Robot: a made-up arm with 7 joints.
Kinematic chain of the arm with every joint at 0, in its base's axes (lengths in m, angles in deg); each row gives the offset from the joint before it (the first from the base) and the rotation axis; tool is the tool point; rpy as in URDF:
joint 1: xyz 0 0 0.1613 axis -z
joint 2: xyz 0 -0.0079 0.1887 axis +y
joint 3: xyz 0 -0.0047 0.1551 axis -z
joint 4: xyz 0 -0.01 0.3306 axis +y
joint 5: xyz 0 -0.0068 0.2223 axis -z
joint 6: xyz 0 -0.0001 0.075 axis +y
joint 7: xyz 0 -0.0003 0.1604 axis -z
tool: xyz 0 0 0 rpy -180 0 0
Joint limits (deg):
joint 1: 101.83..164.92
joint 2: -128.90..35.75
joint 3: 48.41..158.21
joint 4: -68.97..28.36
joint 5: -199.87..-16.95
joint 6: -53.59..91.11
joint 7: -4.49..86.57
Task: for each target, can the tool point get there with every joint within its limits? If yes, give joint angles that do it. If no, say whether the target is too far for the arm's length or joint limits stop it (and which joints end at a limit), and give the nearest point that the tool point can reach.
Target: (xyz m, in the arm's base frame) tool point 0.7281 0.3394 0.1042
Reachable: yes | joints 132.29 -98.25 80.99 -49.45 -84.41 -25.17 5.31
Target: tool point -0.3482 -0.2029 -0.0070
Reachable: no: joint limits stop it (at a limit: joint 2, joint 3, joint 4) | nearest point -0.4533 -0.2642 0.5275 | short by 0.548 m
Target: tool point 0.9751 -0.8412 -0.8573
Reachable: no: too far | nearest point 0.5558 -0.1907 -0.2405 | short by 0.990 m
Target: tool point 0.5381 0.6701 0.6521
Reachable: yes | joints 125.55 -64.02 131.49 7.52 -72.63 -41.51 38.33
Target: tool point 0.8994 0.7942 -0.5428
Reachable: no: too far | nearest point 0.5676 0.5012 -0.2135 | short by 0.552 m
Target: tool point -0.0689 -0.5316 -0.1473
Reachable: no: joint limits stop it (at a limit: joint 1, joint 2, joint 3, joint 4) | nearest point 0.2603 -0.2029 -0.1680 | short by 0.466 m
